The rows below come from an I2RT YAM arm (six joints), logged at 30 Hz.
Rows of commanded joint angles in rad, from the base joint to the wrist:
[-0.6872, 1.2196, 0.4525, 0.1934, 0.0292, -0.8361]
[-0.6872, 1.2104, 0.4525, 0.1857, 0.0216, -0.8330]
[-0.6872, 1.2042, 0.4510, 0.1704, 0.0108, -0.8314]
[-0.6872, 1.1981, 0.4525, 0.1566, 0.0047, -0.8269]
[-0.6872, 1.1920, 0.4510, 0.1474, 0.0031, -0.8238]
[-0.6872, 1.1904, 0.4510, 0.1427, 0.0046, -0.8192]
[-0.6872, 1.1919, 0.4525, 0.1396, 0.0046, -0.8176]
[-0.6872, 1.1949, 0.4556, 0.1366, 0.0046, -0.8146]
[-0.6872, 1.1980, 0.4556, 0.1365, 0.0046, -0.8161]
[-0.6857, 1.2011, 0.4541, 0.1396, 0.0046, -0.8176]
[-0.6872, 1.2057, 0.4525, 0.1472, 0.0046, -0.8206]
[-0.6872, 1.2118, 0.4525, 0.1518, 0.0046, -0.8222]
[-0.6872, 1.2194, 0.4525, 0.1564, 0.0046, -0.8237]
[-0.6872, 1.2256, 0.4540, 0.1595, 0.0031, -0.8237]
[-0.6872, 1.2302, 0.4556, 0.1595, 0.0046, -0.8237]
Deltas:
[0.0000, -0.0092, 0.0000, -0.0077, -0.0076, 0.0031]
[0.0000, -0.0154, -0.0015, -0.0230, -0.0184, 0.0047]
[0.0000, -0.0215, 0.0000, -0.0368, -0.0245, 0.0092]
[0.0000, -0.0276, -0.0015, -0.0460, -0.0261, 0.0123]
[0.0000, -0.0292, -0.0015, -0.0507, -0.0246, 0.0169]
[0.0000, -0.0277, 0.0000, -0.0538, -0.0246, 0.0185]
[0.0000, -0.0247, 0.0031, -0.0568, -0.0246, 0.0215]
[0.0000, -0.0216, 0.0031, -0.0569, -0.0246, 0.0200]
[0.0015, -0.0185, 0.0016, -0.0538, -0.0246, 0.0185]
[0.0000, -0.0139, 0.0000, -0.0462, -0.0246, 0.0155]
[0.0000, -0.0078, 0.0000, -0.0416, -0.0246, 0.0139]
[0.0000, -0.0002, 0.0000, -0.0370, -0.0246, 0.0124]
[0.0000, 0.0060, 0.0015, -0.0339, -0.0261, 0.0124]
[0.0000, 0.0106, 0.0031, -0.0339, -0.0246, 0.0124]

